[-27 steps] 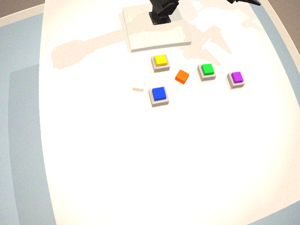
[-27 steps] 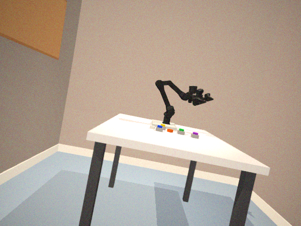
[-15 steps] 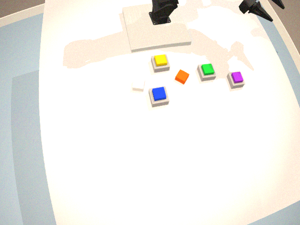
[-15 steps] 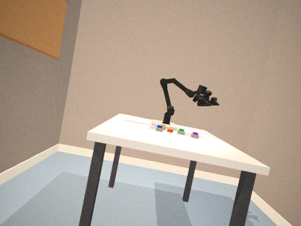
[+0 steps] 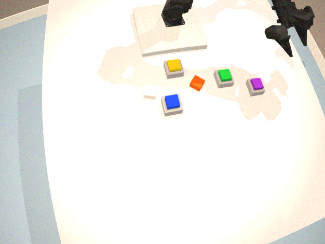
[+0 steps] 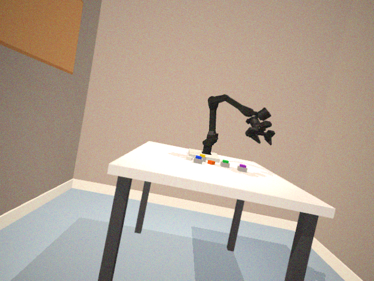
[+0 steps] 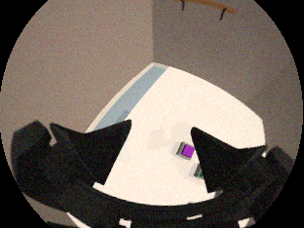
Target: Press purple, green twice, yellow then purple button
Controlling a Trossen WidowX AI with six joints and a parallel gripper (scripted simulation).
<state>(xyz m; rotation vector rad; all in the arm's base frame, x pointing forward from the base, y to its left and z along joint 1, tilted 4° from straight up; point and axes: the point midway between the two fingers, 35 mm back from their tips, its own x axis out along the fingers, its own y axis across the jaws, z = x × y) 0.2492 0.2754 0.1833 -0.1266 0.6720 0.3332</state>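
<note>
Now: the purple button 10 mm ahead of my gripper tip, 110 mm to the right of it and 150 mm below it. Round my gripper tip: yellow button 100 mm behind, 330 mm to the right, 150 mm below; then green button 40 mm behind, 200 mm to the right, 150 mm below; then orange block 40 mm behind, 280 mm to the right, 170 mm below.
</note>
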